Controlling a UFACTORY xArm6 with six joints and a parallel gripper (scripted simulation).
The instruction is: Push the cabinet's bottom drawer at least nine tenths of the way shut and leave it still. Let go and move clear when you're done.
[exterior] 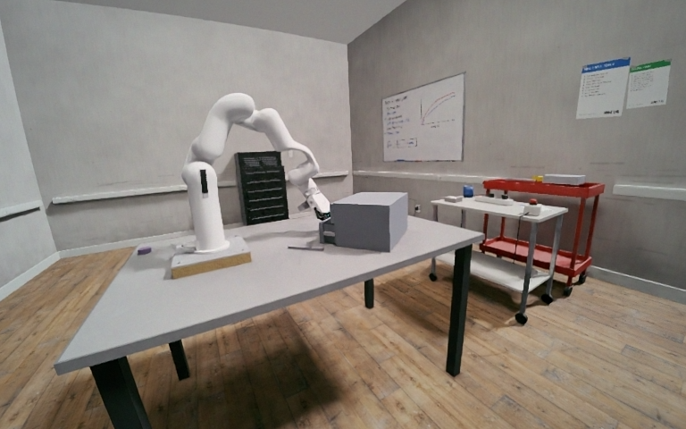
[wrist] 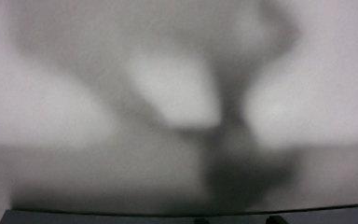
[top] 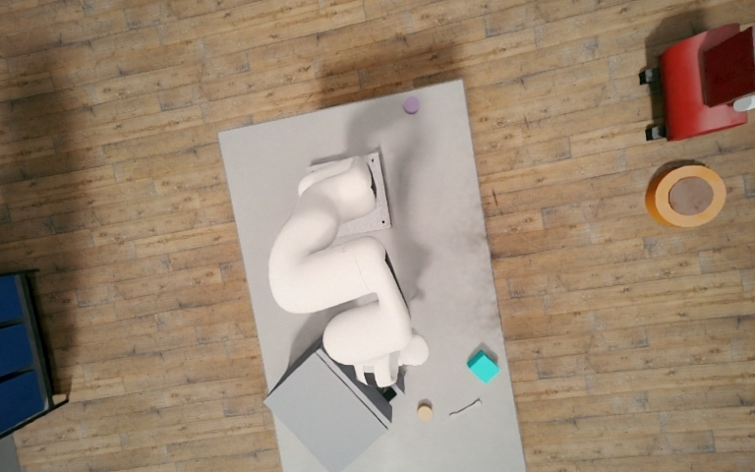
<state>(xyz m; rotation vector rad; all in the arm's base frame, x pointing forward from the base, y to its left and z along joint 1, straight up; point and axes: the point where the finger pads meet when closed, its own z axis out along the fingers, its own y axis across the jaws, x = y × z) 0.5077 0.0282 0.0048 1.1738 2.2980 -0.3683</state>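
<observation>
My hand is 80 mm short of the drawer, 110 mm to the left of it and 20 mm above it. Also, from my hand: tan cylinder: 260 mm ahead, 120 mm to the left, 40 mm below; then thin grey strip: 180 mm behind, 130 mm to the right, 40 mm below; then grey cabinet: 100 mm ahead, 140 mm to the right, 30 mm above.
</observation>
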